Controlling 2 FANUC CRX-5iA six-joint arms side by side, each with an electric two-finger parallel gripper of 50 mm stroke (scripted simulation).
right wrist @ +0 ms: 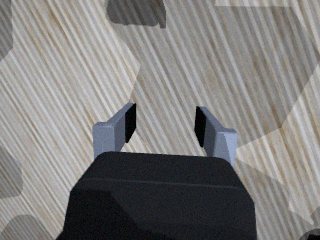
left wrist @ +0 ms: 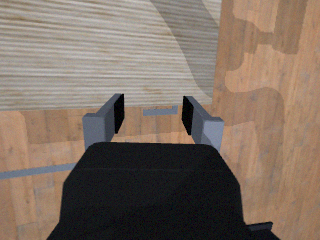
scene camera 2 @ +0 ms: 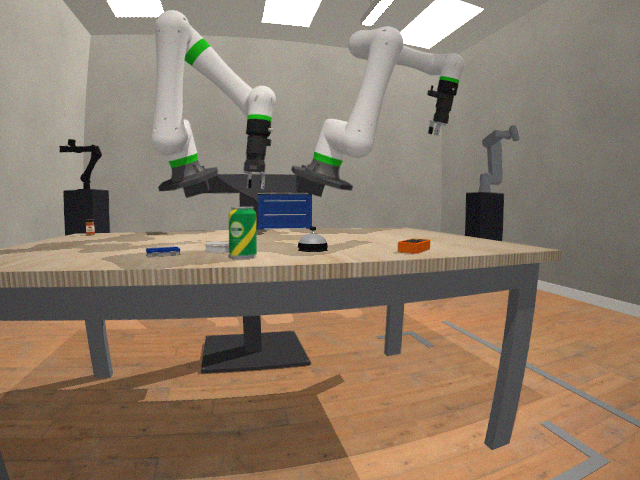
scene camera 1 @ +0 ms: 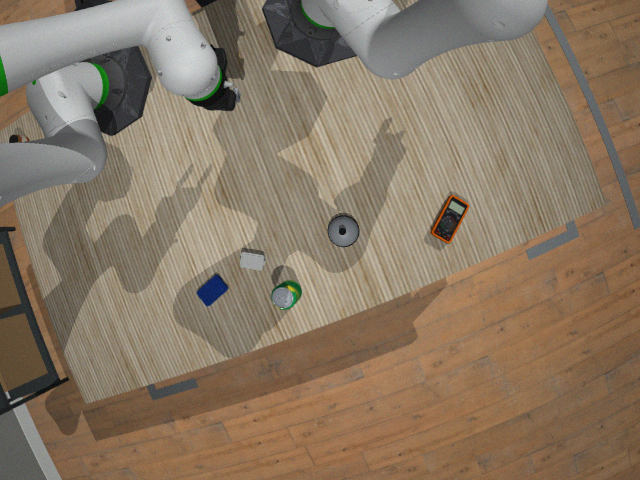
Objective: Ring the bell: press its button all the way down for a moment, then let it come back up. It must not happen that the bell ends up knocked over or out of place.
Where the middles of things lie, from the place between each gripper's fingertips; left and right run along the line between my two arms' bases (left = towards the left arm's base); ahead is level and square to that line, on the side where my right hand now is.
Scene:
The bell [scene camera 1: 349, 224] is 390 mm ahead of my right hand [scene camera 2: 255, 188], 190 mm to the left of it and 170 mm below it.
My left hand is 620 mm to the left of the bell, 530 mm short of it and 450 mm above it.

